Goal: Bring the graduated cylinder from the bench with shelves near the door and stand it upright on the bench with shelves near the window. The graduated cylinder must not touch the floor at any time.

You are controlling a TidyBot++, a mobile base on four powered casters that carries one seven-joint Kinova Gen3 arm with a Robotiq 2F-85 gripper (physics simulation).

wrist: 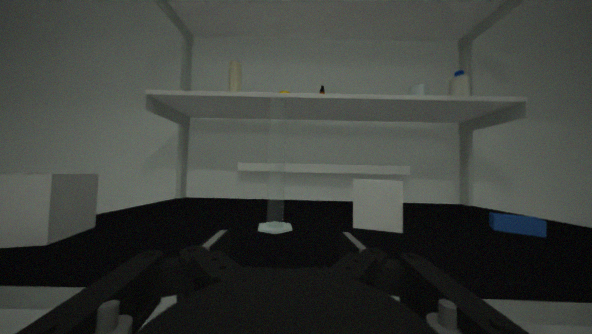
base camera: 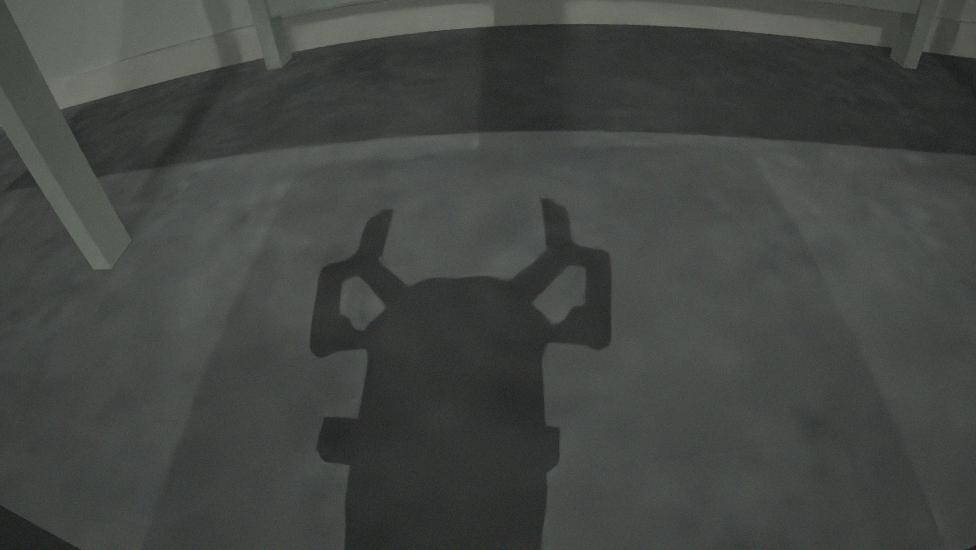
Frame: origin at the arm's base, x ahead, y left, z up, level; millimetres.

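Where they show: gripper, between the fingertips: (wrist: 285, 243).
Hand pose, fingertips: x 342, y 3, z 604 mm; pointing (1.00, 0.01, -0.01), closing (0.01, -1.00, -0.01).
Observation:
Each offset is from my fingertips to the top centre of the thing. "spot": to the spot under its first point. Level surfaces: height alone.
In the wrist view a clear, faint graduated cylinder {dx +348, dy +26, dz +248 mm} (wrist: 276, 165) stands upright on its pale hexagonal base on the black top of a bench with shelves (wrist: 320, 275). It is ahead of my gripper (wrist: 285, 234), a little left of the middle between the fingers. My gripper is open, its fingertips wide apart with nothing between them, and its shadow with spread fingers falls on the floor in the base camera view. The cylinder's upper end is hard to make out against the shelf {dz +351 mm} (wrist: 350, 107).
A white box {dx +393, dy -258, dz +43 mm} (wrist: 378, 206) stands right of the cylinder, a blue box {dx +345, dy -626, dz -47 mm} (wrist: 518, 225) farther right, and a large pale box {dx +273, dy +510, dz +43 mm} (wrist: 72, 210) at the left. The shelf holds a beige cylinder {spot: dx +688, dy +237, dz +478 mm} (wrist: 235, 76) and a blue-capped bottle {spot: dx +658, dy -772, dz +474 mm} (wrist: 460, 84). A bench leg {spot: dx +216, dy +537, dz -862 mm} (base camera: 75, 170) stands at the left.

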